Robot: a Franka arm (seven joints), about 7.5 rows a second.
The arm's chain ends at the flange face. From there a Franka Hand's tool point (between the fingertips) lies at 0.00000 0.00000 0.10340 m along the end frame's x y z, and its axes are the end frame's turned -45 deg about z.
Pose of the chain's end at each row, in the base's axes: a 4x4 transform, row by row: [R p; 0 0 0 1], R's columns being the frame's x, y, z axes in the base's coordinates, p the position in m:
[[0.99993 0.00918 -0.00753 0.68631], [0.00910 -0.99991 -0.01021 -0.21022], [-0.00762 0.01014 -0.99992 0.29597], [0 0 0 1]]
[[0.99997 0.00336 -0.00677 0.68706], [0.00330 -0.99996 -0.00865 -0.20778], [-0.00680 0.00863 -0.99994 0.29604], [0 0 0 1]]
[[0.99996 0.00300 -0.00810 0.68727], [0.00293 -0.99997 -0.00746 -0.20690], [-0.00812 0.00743 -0.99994 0.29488], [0 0 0 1]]
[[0.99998 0.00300 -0.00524 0.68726], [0.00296 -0.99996 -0.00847 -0.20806], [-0.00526 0.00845 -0.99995 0.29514], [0 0 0 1]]
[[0.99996 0.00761 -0.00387 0.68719], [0.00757 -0.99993 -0.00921 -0.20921], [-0.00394 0.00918 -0.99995 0.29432], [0 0 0 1]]
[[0.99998 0.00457 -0.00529 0.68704], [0.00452 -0.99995 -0.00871 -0.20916], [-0.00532 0.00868 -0.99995 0.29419], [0 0 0 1]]
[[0.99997 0.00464 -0.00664 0.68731], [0.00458 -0.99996 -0.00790 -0.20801], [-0.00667 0.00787 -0.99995 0.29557], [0 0 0 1]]
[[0.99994 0.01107 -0.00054 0.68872], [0.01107 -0.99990 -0.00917 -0.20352], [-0.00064 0.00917 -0.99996 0.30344], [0 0 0 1]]
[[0.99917 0.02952 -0.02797 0.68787], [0.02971 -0.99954 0.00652 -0.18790], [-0.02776 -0.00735 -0.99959 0.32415], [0 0 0 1]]
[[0.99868 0.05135 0.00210 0.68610], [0.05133 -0.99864 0.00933 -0.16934], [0.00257 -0.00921 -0.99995 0.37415], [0 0 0 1]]
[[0.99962 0.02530 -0.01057 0.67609], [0.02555 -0.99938 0.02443 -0.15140], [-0.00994 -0.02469 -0.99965 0.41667], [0 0 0 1]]
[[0.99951 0.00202 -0.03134 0.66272], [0.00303 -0.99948 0.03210 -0.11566], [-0.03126 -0.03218 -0.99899 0.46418], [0 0 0 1]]
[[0.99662 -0.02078 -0.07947 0.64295], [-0.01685 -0.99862 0.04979 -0.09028], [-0.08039 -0.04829 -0.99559 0.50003], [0 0 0 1]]
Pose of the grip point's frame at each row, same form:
[[0.70057 0.71355 -0.00753 0.68553], [0.71348 -0.70061 -0.01021 -0.21128], [-0.01256 0.00178 -0.99992 0.19258], [0 0 0 1]]
[[0.70471 0.70946 -0.00677 0.68636], [0.70941 -0.70475 -0.00865 -0.20867], [-0.01091 0.00129 -0.99994 0.19265], [0 0 0 1]]
[[0.70496 0.70920 -0.00810 0.68643], [0.70916 -0.70501 -0.00746 -0.20767], [-0.01100 -0.00049 -0.99994 0.19149], [0 0 0 1]]
[[0.70497 0.70921 -0.00524 0.68672], [0.70917 -0.70499 -0.00847 -0.20894], [-0.00969 0.00226 -0.99995 0.19175], [0 0 0 1]]
[[0.70170 0.71246 -0.00387 0.68679], [0.71241 -0.70170 -0.00921 -0.21016], [-0.00928 0.00371 -0.99995 0.19093], [0 0 0 1]]
[[0.70386 0.71032 -0.00529 0.68649], [0.71027 -0.70388 -0.00871 -0.21006], [-0.00990 0.00238 -0.99995 0.19080], [0 0 0 1]]
[[0.70380 0.71037 -0.00664 0.68662], [0.71032 -0.70384 -0.00790 -0.20883], [-0.01028 0.00085 -0.99995 0.19218], [0 0 0 1]]
[[0.69924 0.71489 -0.00054 0.68866], [0.71486 -0.69921 -0.00917 -0.20447], [-0.00694 0.00603 -0.99996 0.20004], [0 0 0 1]]
[[0.68565 0.72739 -0.02797 0.68498], [0.72779 -0.68577 0.00652 -0.18723], [-0.01443 -0.02483 -0.99959 0.22079], [0 0 0 1]]
[[0.66986 0.74248 0.00210 0.68632], [0.74244 -0.66985 0.00933 -0.16838], [0.00833 -0.00470 -0.99995 0.27076], [0 0 0 1]]
[[0.68895 0.72473 -0.01057 0.67500], [0.72473 -0.68860 0.02443 -0.14887], [0.01043 -0.02449 -0.99965 0.31331], [0 0 0 1]]
[[0.70533 0.70819 -0.03134 0.65948], [0.70888 -0.70460 0.03210 -0.11234], [0.00065 -0.04486 -0.99899 0.36088], [0 0 0 1]]
[[0.71941 0.69002 -0.07947 0.63473], [0.69422 -0.71805 0.04979 -0.08513], [-0.02270 -0.09099 -0.99559 0.39709], [0 0 0 1]]

